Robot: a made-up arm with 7 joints. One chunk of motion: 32 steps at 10 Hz.
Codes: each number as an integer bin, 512 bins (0 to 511) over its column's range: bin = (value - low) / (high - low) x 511, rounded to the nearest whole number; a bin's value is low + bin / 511 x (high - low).
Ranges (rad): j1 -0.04..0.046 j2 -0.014..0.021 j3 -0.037..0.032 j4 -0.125..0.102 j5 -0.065..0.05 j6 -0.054..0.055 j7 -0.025..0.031
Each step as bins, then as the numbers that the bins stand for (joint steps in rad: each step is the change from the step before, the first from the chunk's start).
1 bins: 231 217 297 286 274 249 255
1 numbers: -0.00112 0.00086 0.00310 0.00205 -0.00334 -0.00089 0.00295
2 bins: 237 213 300 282 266 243 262
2 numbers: -0.00011 0.00059 0.00351 0.00027 -0.00514 -0.00217 0.00371
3 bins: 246 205 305 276 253 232 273
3 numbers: 0.00140 0.00004 0.00418 -0.00239 -0.00806 -0.00451 0.00492
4 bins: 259 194 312 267 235 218 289
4 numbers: 0.00359 -0.00071 0.00513 -0.00639 -0.01211 -0.00750 0.00667
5 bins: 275 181 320 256 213 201 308
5 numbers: 0.00628 -0.00160 0.00621 -0.01128 -0.01706 -0.01113 0.00875
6 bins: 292 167 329 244 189 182 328
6 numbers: 0.00914 -0.00256 0.00742 -0.01661 -0.02247 -0.01518 0.01095
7 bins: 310 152 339 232 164 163 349
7 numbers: 0.01217 -0.00359 0.00877 -0.02194 -0.02809 -0.01923 0.01325
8 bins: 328 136 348 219 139 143 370
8 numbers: 0.01520 -0.00468 0.00999 -0.02771 -0.03372 -0.02350 0.01555
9 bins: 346 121 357 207 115 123 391
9 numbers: 0.01823 -0.00571 0.01121 -0.03305 -0.03912 -0.02776 0.01785
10 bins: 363 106 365 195 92 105 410
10 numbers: 0.02109 -0.00674 0.01229 -0.03838 -0.04430 -0.03160 0.01993
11 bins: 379 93 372 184 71 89 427
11 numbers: 0.02378 -0.00763 0.01323 -0.04326 -0.04902 -0.03502 0.02179
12 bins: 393 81 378 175 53 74 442
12 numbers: 0.02614 -0.00845 0.01404 -0.04726 -0.05307 -0.03822 0.02344
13 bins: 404 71 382 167 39 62 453
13 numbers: 0.02799 -0.00914 0.01458 -0.05081 -0.05622 -0.04077 0.02464
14 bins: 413 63 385 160 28 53 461
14 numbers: 0.02951 -0.00968 0.01499 -0.05392 -0.05870 -0.04269 0.02552
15 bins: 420 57 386 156 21 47 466
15 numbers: 0.03068 -0.01010 0.01512 -0.05570 -0.06027 -0.04397 0.02607
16 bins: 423 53 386 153 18 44 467
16 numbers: 0.03119 -0.01037 0.01512 -0.05703 -0.06095 -0.04461 0.02618
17 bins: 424 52 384 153 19 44 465
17 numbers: 0.03136 -0.01044 0.01485 -0.05703 -0.06072 -0.04461 0.02596
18 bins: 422 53 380 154 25 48 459
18 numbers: 0.03102 -0.01037 0.01431 -0.05659 -0.05937 -0.04376 0.02530
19 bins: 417 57 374 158 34 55 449
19 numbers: 0.03018 -0.01010 0.01350 -0.05481 -0.05735 -0.04227 0.02421
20 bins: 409 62 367 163 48 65 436
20 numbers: 0.02883 -0.00975 0.01256 -0.05259 -0.05420 -0.04014 0.02278
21 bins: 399 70 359 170 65 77 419
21 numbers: 0.02715 -0.00921 0.01148 -0.04948 -0.05037 -0.03758 0.02092
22 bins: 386 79 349 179 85 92 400
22 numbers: 0.02496 -0.00859 0.01013 -0.04548 -0.04587 -0.03438 0.01884
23 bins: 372 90 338 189 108 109 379
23 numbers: 0.02261 -0.00784 0.00864 -0.04104 -0.04069 -0.03075 0.01653
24 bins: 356 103 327 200 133 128 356
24 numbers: 0.01991 -0.00695 0.00715 -0.03615 -0.03507 -0.02670 0.01401
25 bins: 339 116 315 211 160 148 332
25 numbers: 0.01705 -0.00605 0.00553 -0.03127 -0.02899 -0.02243 0.01138
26 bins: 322 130 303 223 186 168 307
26 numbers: 0.01419 -0.00510 0.00391 -0.02594 -0.02314 -0.01816 0.00864
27 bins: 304 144 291 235 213 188 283
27 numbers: 0.01116 -0.00414 0.00229 -0.02061 -0.01706 -0.01390 0.00601
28 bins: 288 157 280 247 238 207 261
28 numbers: 0.00847 -0.00325 0.00081 -0.01528 -0.01144 -0.00985 0.00360
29 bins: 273 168 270 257 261 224 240
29 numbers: 0.00595 -0.00249 -0.00054 -0.01083 -0.00626 -0.00622 0.00130
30 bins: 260 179 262 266 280 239 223
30 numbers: 0.00376 -0.00174 -0.00162 -0.00684 -0.00199 -0.00302 -0.00056
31 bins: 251 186 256 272 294 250 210
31 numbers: 0.00224 -0.00126 -0.00243 -0.00417 0.00116 -0.00067 -0.00199
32 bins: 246 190 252 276 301 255 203
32 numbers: 0.00140 -0.00099 -0.00297 -0.00239 0.00274 0.00039 -0.00275
